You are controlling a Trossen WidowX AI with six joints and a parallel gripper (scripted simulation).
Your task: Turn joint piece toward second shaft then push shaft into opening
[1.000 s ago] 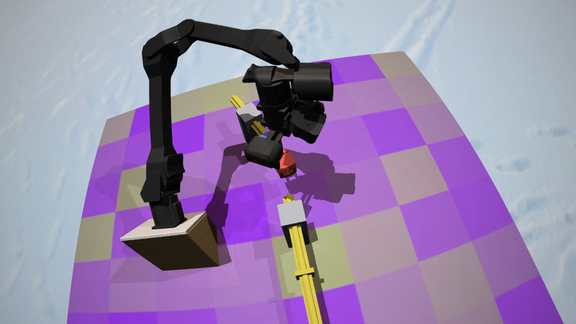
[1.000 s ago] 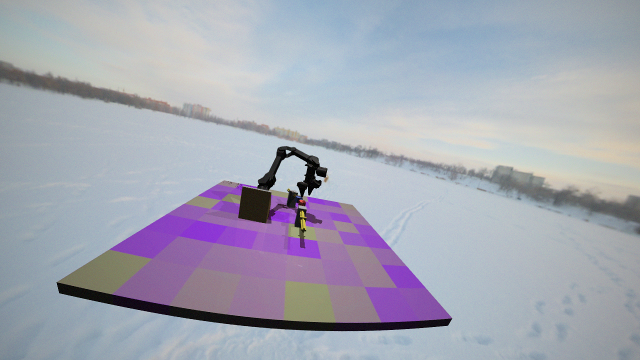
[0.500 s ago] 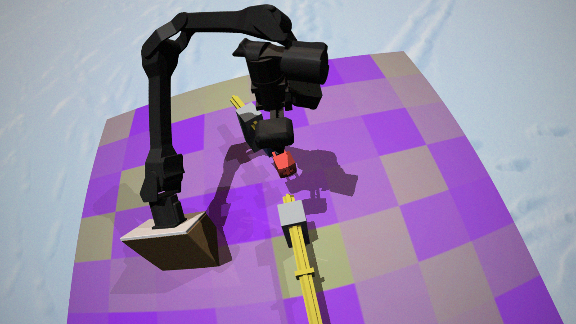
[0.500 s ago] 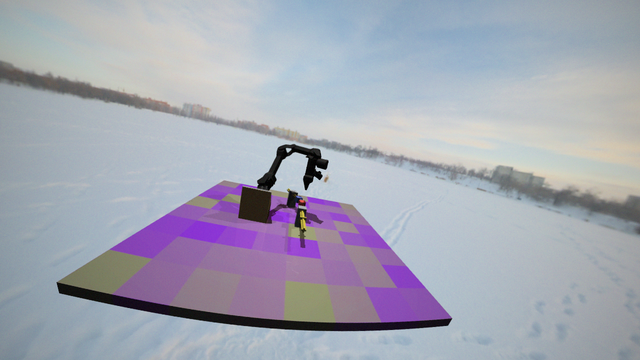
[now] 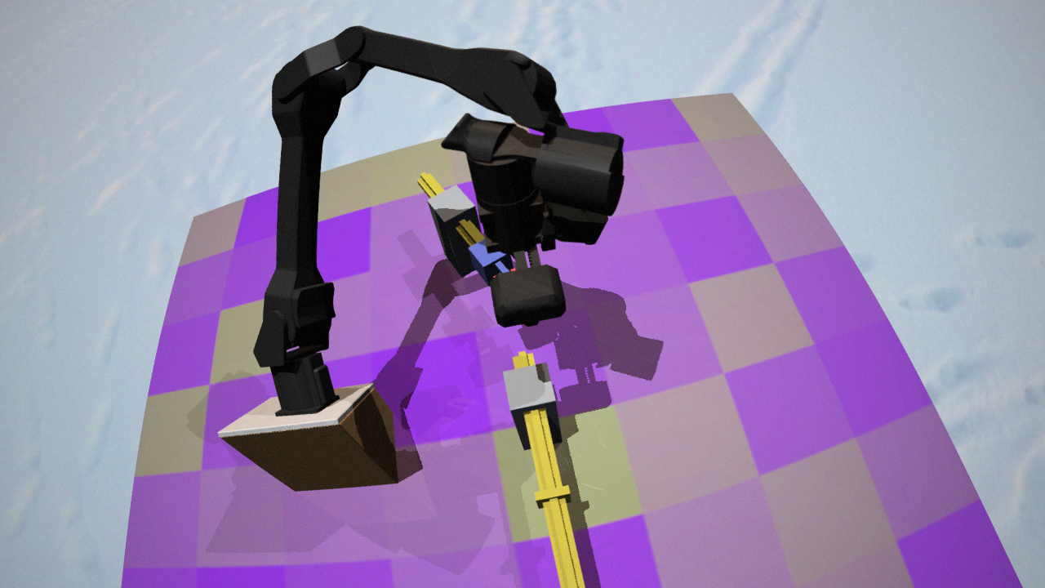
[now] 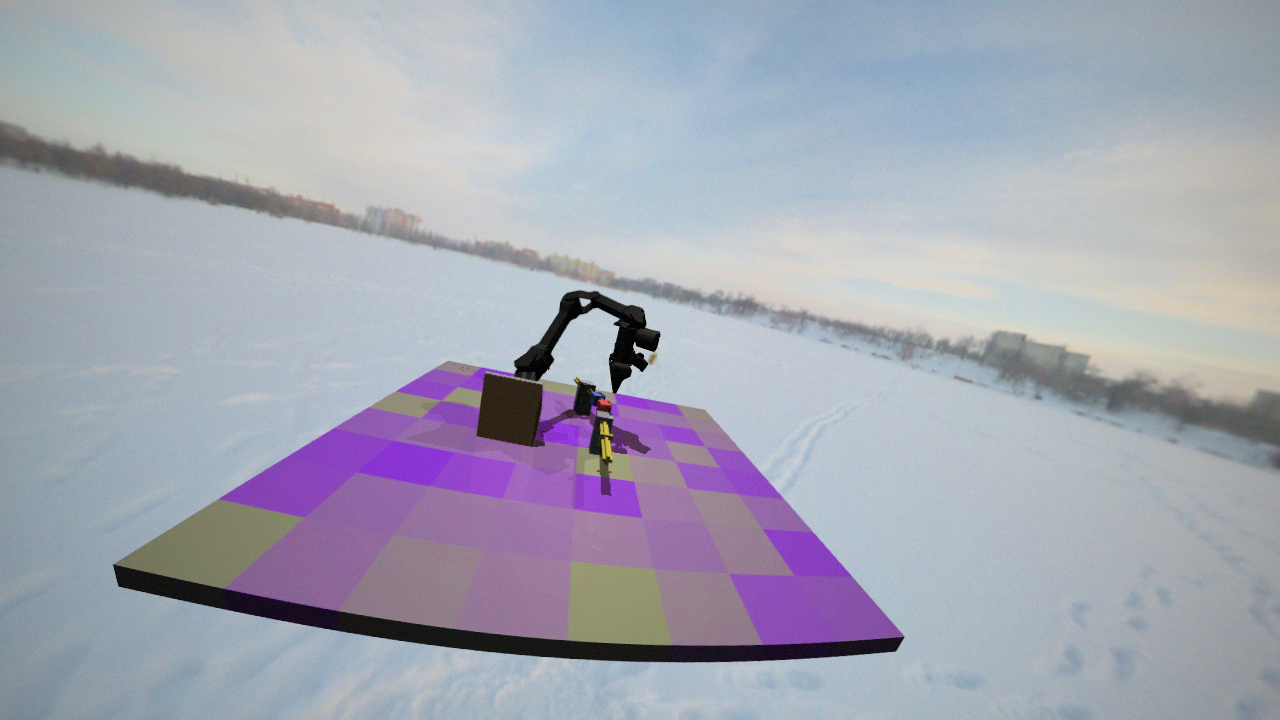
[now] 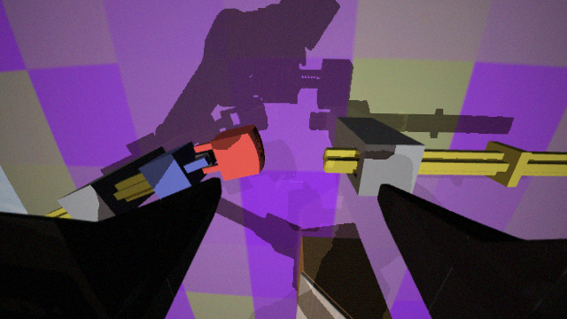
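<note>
Now: the red square joint piece 9 cm below my gripper tip, 6 cm to the left of it and 2 cm behind it.
</note>
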